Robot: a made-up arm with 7 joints. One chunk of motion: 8 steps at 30 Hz.
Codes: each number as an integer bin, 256 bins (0 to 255) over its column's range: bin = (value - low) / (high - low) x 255, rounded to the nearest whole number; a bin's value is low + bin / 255 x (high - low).
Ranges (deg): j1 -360..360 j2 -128.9..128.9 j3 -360..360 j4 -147.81..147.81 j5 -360..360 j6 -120.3..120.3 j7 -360..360
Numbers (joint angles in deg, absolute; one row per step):
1: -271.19 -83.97 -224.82 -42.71 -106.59 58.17 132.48
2: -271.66 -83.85 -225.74 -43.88 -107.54 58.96 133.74
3: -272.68 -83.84 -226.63 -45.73 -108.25 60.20 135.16
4: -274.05 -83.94 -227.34 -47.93 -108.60 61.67 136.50
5: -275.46 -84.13 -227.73 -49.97 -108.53 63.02 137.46
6: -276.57 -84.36 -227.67 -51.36 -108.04 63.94 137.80
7: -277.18 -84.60 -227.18 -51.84 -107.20 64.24 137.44
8: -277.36 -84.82 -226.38 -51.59 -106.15 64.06 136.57
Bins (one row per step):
1: 31 44 48 91 90 189 174
2: 31 45 48 90 89 190 175
3: 31 45 47 88 89 191 175
4: 30 44 47 86 89 193 176
5: 30 44 47 84 89 194 176
6: 30 44 47 83 89 195 176
7: 29 44 47 83 90 196 176
8: 29 44 47 83 90 195 176

